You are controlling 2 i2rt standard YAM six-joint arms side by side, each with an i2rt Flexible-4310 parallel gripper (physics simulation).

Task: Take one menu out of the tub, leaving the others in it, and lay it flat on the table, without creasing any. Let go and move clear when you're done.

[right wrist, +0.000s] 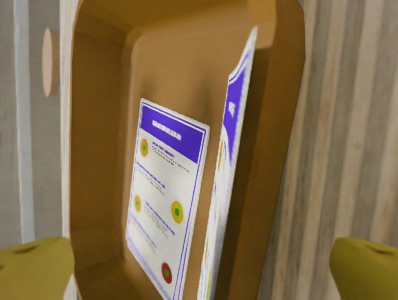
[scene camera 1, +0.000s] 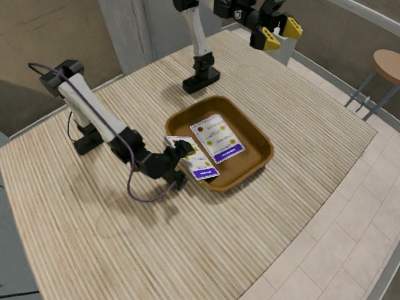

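Note:
A brown tub [scene camera 1: 256,145] [right wrist: 97,150] stands on the table [scene camera 1: 225,240]. One white menu with a purple band [scene camera 1: 217,135] [right wrist: 167,200] lies in the tub. A second menu [scene camera 1: 200,161] [right wrist: 220,185] leans on the tub's wall nearest the right arm, its upper edge raised to the rim; it is seen nearly edge-on in the right wrist view. My right gripper [scene camera 1: 186,164] [right wrist: 202,249] is open at this menu and rim, with its yellow fingers wide apart and the leaning menu between them but not gripped. My left gripper [scene camera 1: 282,36] is open, high up and away from the tub.
The left arm's base [scene camera 1: 201,81] stands behind the tub. The right arm's base [scene camera 1: 89,142] is at the left of the table. A round stool [scene camera 1: 389,65] [right wrist: 49,62] stands on the floor beyond the table's right edge.

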